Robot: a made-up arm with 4 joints.
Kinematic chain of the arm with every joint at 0, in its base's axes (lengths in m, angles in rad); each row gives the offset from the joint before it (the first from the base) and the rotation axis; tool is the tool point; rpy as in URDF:
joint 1: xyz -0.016 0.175 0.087 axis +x
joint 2: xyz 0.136 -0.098 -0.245 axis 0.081 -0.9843 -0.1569
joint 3: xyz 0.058 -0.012 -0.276 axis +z
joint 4: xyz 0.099 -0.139 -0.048 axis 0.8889 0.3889 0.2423
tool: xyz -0.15 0.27 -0.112 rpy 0 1.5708 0
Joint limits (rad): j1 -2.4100..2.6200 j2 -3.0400..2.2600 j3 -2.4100..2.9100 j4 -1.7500..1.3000
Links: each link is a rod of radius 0.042 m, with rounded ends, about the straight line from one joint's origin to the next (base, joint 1, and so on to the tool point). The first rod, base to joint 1, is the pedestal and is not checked.
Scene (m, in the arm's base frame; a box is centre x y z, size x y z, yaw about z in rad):
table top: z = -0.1
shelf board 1: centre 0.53 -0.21 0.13 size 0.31 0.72 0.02 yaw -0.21
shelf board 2: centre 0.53 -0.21 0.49 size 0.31 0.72 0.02 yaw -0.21
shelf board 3: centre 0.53 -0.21 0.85 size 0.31 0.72 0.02 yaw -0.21
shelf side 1: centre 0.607 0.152 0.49 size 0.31 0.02 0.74 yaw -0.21
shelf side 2: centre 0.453 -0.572 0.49 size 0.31 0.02 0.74 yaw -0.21
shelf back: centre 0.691 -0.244 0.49 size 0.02 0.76 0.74 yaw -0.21
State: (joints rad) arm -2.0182 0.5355 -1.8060 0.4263
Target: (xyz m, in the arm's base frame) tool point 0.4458 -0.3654 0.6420
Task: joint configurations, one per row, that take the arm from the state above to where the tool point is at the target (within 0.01 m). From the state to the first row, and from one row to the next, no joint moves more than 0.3 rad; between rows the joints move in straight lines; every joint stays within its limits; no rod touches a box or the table.
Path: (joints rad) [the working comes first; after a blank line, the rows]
Joints at the target: -2.1750 0.4625 -1.7893 -0.6984
Straight joint move there: touches shelf board 2.

1: -1.9868 0.2861 -1.9022 0.5704
2: -1.9554 0.0367 -1.9985 0.7144
3: -1.9239 -0.2128 -2.0947 0.8585
4: -1.8925 -0.4622 -2.1910 1.0026
5: -1.8611 -0.7116 -2.2872 1.1466
6: -1.9179 -0.5706 -2.2380 0.8813
7: -1.9747 -0.4297 -2.1888 0.6159
8: -2.0316 -0.2887 -2.1396 0.3505
9: -2.0884 -0.1477 -2.0904 0.0852
10: -2.1452 -0.0068 -2.0413 -0.1802
11: -2.2020 0.1342 -1.9921 -0.4456
12: -2.1885 0.2984 -1.8907 -0.5720
13: -2.1750 0.4625 -1.7893 -0.6984

